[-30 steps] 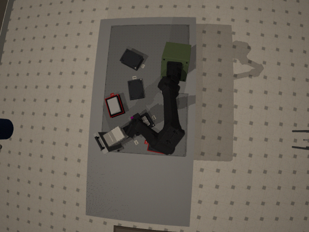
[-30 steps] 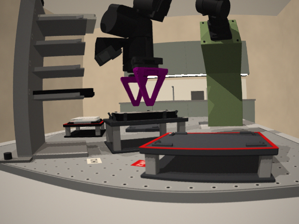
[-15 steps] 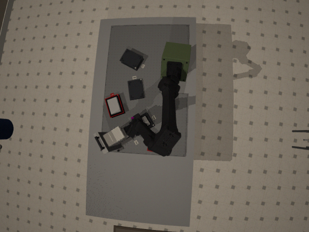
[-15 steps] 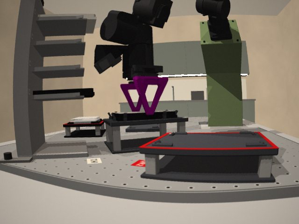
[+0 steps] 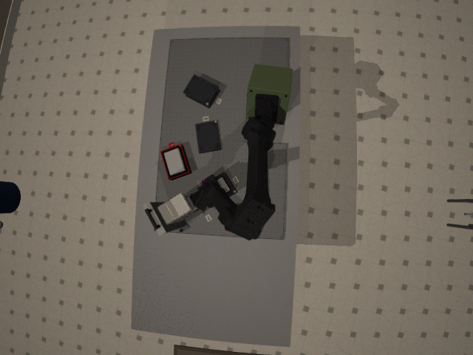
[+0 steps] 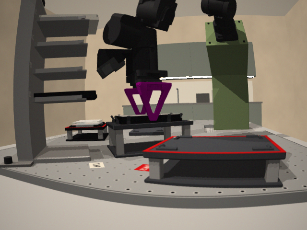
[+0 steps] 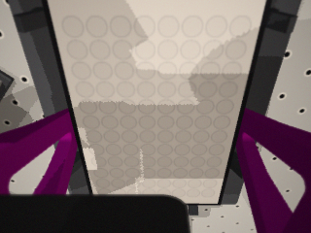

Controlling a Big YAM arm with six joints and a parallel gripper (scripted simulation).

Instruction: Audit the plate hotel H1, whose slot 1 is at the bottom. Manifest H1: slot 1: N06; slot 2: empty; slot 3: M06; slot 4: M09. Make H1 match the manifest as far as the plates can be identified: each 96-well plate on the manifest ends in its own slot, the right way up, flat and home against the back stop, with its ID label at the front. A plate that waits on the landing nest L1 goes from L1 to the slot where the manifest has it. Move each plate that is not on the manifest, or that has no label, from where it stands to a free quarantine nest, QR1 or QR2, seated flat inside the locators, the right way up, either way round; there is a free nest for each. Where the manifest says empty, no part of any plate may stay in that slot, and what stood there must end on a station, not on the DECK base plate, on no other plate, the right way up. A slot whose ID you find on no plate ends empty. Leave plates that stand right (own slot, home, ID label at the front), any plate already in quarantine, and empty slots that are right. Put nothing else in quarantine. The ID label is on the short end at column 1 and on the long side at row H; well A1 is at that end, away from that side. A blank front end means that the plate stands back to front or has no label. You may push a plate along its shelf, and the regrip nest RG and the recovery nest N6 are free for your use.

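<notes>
Right now the regrip nest RG is 2 cm below my hand. Round my hand: QR2 tag (5 cm behind, 14 cm to the left, 7 cm below); A1 mark (9 cm behind, 1 cm below); H1 tag (3 cm ahead, 15 cm to the left, 7 cm below).
</notes>
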